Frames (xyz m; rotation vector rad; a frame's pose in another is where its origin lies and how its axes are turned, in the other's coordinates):
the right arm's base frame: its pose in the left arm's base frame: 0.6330 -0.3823 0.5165 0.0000 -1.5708 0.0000
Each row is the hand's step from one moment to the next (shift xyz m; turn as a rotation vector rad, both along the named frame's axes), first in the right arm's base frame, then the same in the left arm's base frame.
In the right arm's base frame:
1: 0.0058 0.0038 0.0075 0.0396 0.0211 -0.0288
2: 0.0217 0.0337 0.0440 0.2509 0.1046 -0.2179
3: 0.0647 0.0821 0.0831 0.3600 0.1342 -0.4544
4: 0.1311 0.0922 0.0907 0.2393 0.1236 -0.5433
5: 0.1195 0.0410 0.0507 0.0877 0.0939 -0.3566
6: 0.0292 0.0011 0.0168 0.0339 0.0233 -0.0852
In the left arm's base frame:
1: -0.0075 0.0038 0.0058 0.0288 0.0211 0.0396
2: -0.0440 0.0337 0.0217 0.2179 0.1046 0.2509
3: -0.0831 0.0821 0.0647 0.4544 0.1342 0.3600
4: -0.0907 0.0922 0.1311 0.5433 0.1236 0.2393
5: -0.0507 0.0410 0.1195 0.3566 0.0939 0.0877
6: -0.0168 0.0011 0.0292 0.0852 0.0233 0.0339

